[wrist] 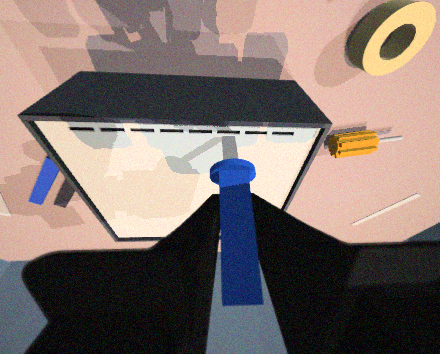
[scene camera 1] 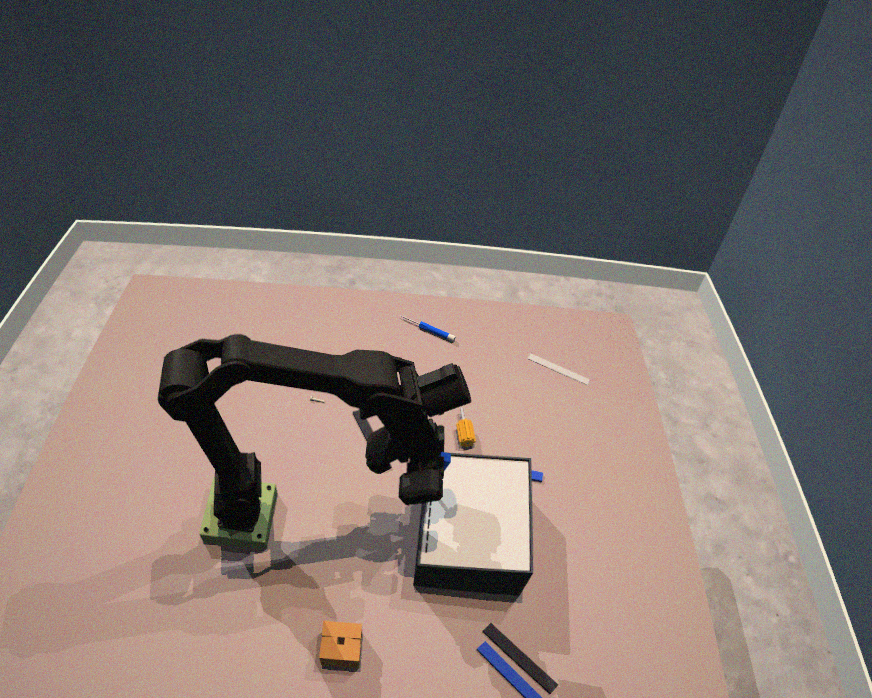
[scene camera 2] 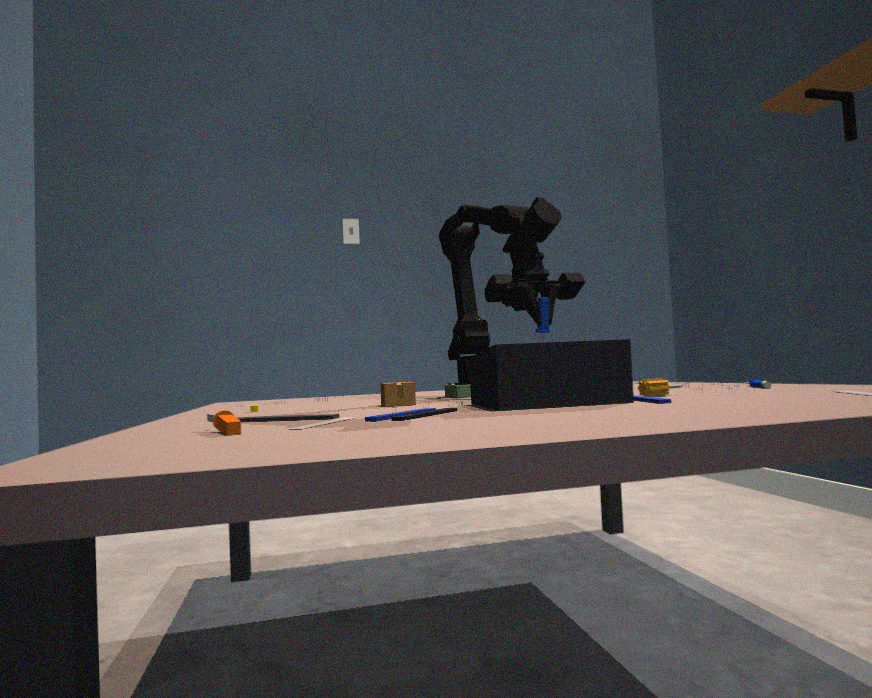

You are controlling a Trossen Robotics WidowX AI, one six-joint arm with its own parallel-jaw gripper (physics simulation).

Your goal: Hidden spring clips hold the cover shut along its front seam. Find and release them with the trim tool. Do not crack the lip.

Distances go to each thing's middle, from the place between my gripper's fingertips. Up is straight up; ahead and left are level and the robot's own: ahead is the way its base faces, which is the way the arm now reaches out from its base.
I see my gripper 7 cm short of the cover (scene camera 1: 482,521), 6 cm above it and 3 cm to the left of it. The rest, counted from my hand: blue trim tool (wrist: 240,274) (1 cm behind); cream ring (wrist: 408,38) (15 cm to the left, 13 cm below, 6 cm behind); orange block (scene camera 1: 341,642) (27 cm to the right, 13 cm behind, 12 cm below).
